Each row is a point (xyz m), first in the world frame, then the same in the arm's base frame.
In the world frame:
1: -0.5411 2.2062 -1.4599
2: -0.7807 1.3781 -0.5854
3: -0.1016 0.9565 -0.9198
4: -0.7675 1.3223 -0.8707
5: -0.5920 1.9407 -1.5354
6: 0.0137 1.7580 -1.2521
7: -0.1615 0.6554 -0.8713
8: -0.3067 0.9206 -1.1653
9: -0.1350 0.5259 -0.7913
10: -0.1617 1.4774 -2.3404
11: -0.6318 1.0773 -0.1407
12: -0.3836 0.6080 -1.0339
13: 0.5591 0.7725 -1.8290
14: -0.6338 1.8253 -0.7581
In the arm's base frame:
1: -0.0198 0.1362 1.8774
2: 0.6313 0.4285 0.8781
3: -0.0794 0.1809 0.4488
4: 0.5104 0.1689 0.9300
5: 0.0226 -0.0602 1.6815
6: -0.3972 0.2917 1.2568
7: 0.0245 0.0699 0.1777
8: 0.0125 -0.1067 0.5604
9: 0.0453 0.0886 0.0257
10: -0.6460 -0.8008 1.4529
11: 0.7038 0.7171 0.4071
12: 0.1662 -0.1586 0.2529
13: -1.0274 -0.4502 0.4481
14: 0.3838 0.5275 1.3028

